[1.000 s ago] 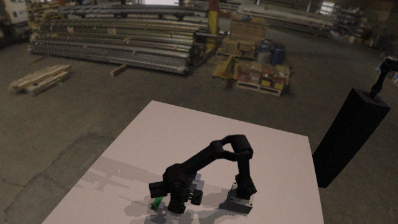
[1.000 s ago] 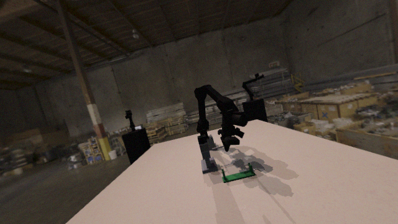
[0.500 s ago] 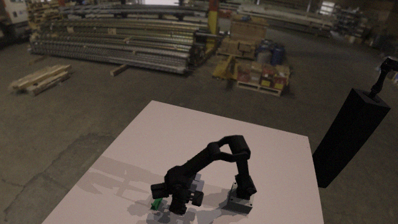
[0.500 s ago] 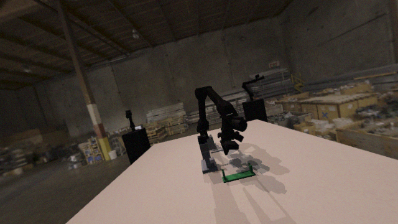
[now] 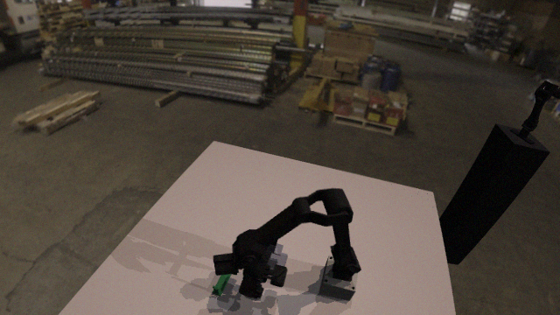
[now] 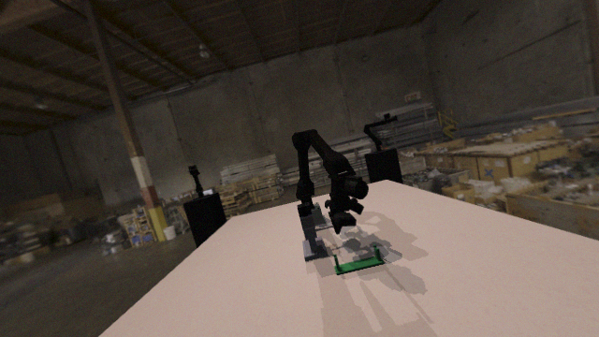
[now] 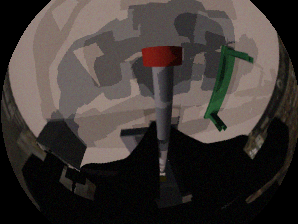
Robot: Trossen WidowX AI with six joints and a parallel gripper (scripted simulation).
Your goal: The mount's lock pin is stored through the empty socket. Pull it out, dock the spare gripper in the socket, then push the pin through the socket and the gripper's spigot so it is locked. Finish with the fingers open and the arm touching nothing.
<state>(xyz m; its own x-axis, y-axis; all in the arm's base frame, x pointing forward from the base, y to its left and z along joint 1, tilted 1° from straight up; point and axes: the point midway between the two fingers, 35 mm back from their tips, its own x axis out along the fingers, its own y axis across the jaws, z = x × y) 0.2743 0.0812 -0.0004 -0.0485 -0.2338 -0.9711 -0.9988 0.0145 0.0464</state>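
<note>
Now: gripper tip 1 cm past the grey mount and 9 cm to the left of it. Round my gripper tip: green cradle 12 cm ahead, 2 cm to the left, 2 cm below; spare gripper 10 cm to the right, 8 cm above.
</note>
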